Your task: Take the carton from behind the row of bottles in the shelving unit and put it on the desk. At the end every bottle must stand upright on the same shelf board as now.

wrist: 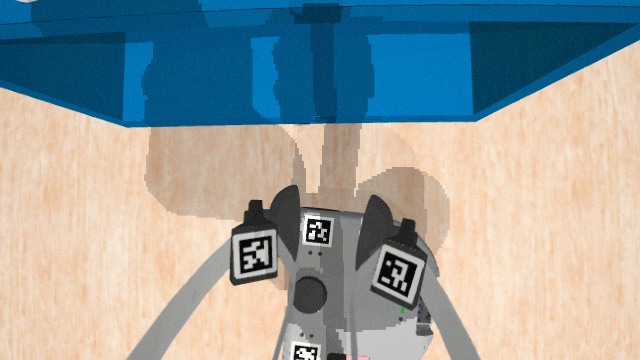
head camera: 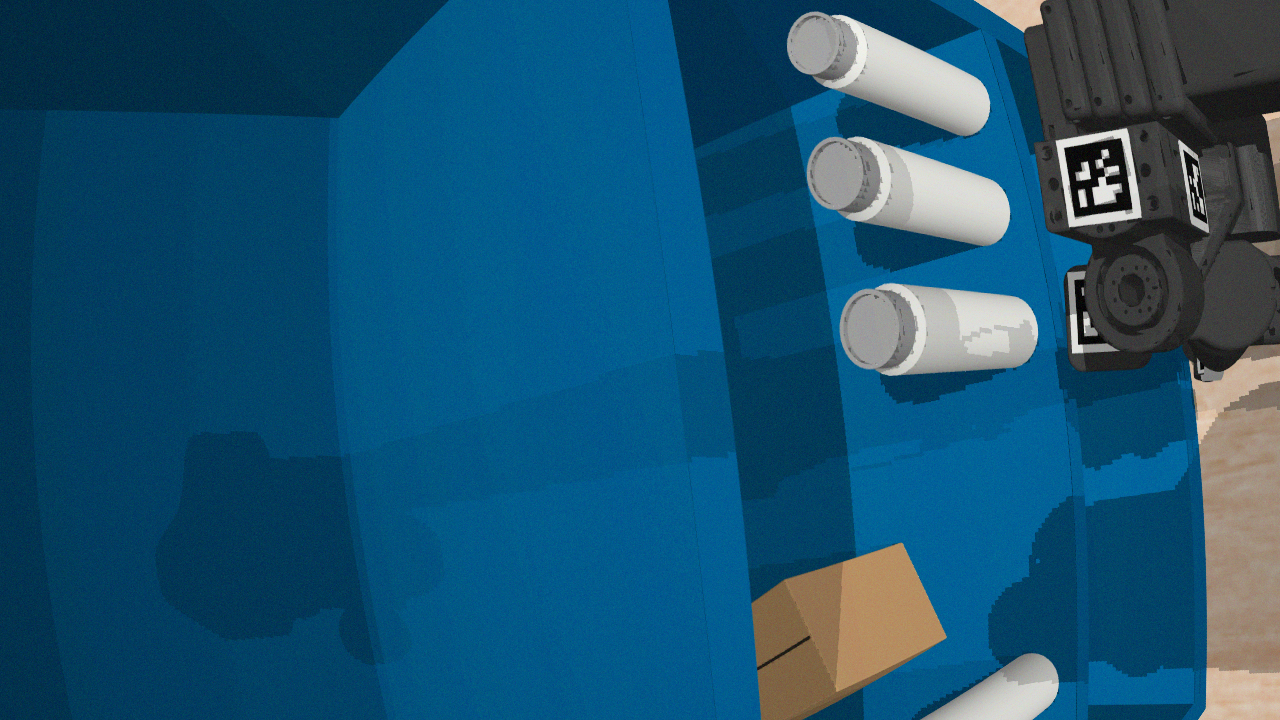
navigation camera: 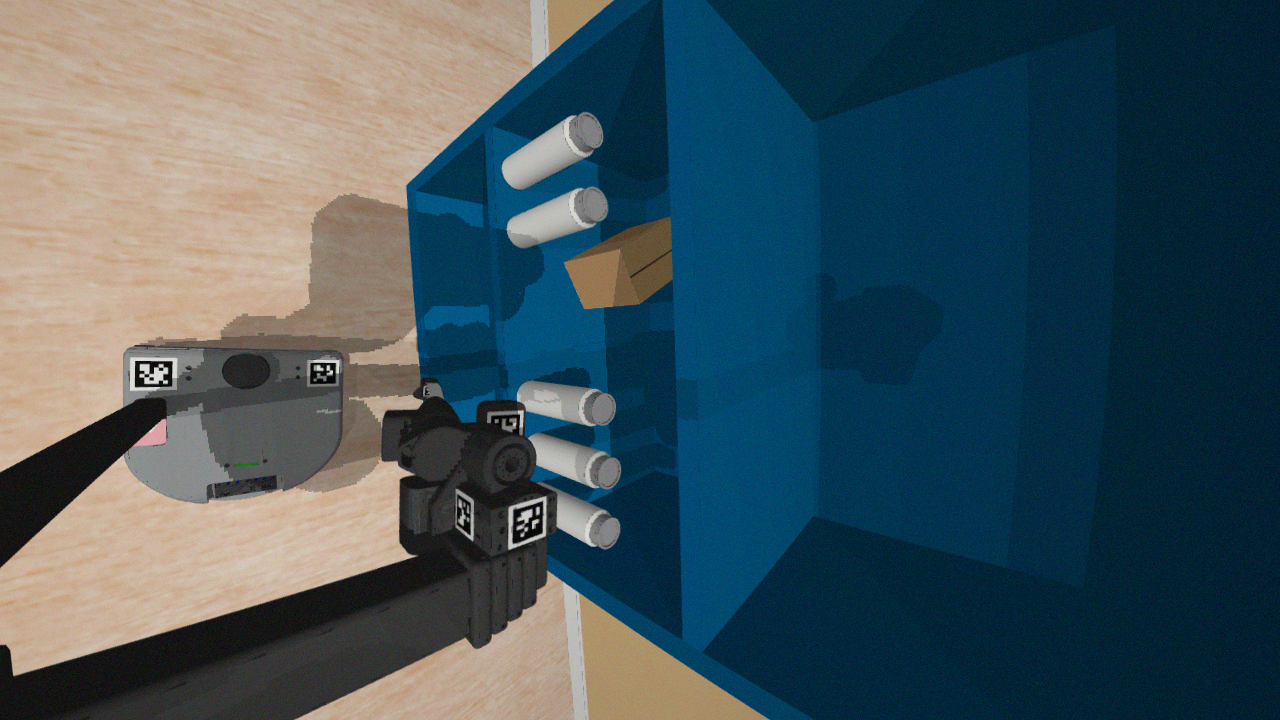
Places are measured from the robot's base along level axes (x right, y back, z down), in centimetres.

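Pixels of known places: gripper, fingertip midpoint: (wrist: 331,215); robot's base, origin of the base link: (wrist: 314,275) (navigation camera: 247,369).
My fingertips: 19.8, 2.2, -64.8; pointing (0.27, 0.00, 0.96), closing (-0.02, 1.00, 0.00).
Note:
Ahead of a thing's pixels: the offset from my fingertips to its top centre, as dx, dy, dz. Level surfaces: height alone.
A brown carton @[+45.5, -31.0, -6.6] (head camera: 881,613) (navigation camera: 604,275) sits in a lower compartment of the blue shelving unit (head camera: 537,268) (navigation camera: 751,358) (wrist: 420,75), behind a gap in the bottle row; a board above hides part of it. On one side of the gap stand three white, grey-capped bottles, the nearest a bottle @[+24.3, +0.8, -12.0] (head camera: 975,331) (navigation camera: 559,401). On the other side two more stand upright, a bottle @[+20.7, -33.1, -12.0] (navigation camera: 544,223) and a bottle @[+18.9, -44.9, -12.0] (navigation camera: 541,159). My gripper (head camera: 1150,358) (navigation camera: 465,404) (wrist: 331,215) is open and empty, outside the unit's front, beside the three-bottle group. The desk does not show.
My grey base (navigation camera: 295,429) (wrist: 310,265) stands on the wooden floor @[dz +64.8] (navigation camera: 223,179) (wrist: 75,225) in front of the unit. My dark arm (navigation camera: 358,640) reaches along the unit toward the wrist. Low front compartments lie below the bottle board. A tan wall (navigation camera: 644,671) shows behind the unit.

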